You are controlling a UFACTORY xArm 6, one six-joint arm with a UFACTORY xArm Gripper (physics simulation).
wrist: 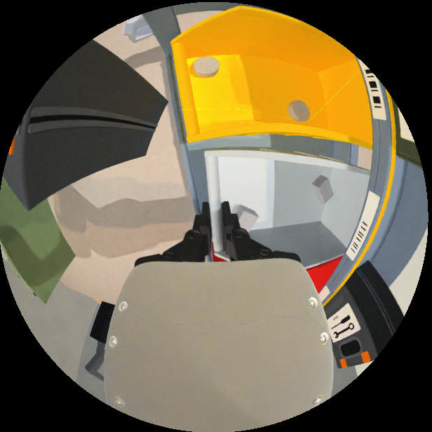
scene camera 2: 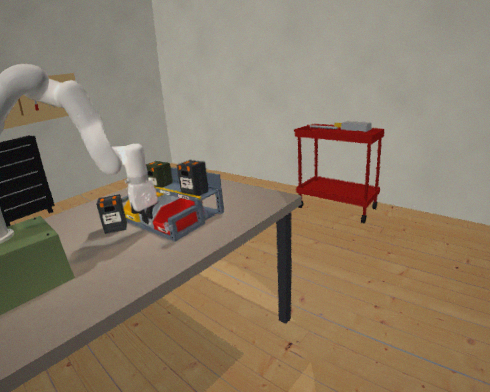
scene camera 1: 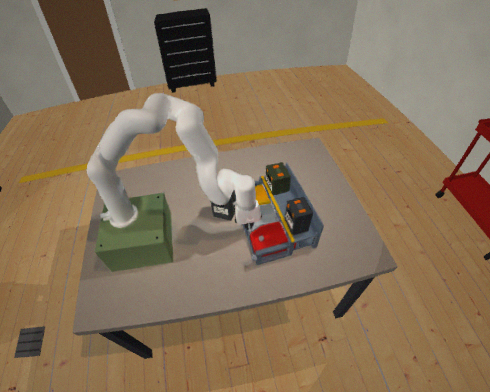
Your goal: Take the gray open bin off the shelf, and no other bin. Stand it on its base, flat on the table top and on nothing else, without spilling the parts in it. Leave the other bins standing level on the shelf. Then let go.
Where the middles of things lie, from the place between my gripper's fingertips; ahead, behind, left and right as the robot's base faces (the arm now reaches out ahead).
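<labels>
My hand is 80 mm short of the gray open bin [wrist: 276, 184] and 20 mm below it. Relative to my hand, the red bin [scene camera 2: 167, 211] is 60 mm ahead, 110 mm to the right and 20 mm above; the yellow bin [wrist: 262, 69] is 90 mm ahead, 110 mm to the left and 20 mm above.
</labels>
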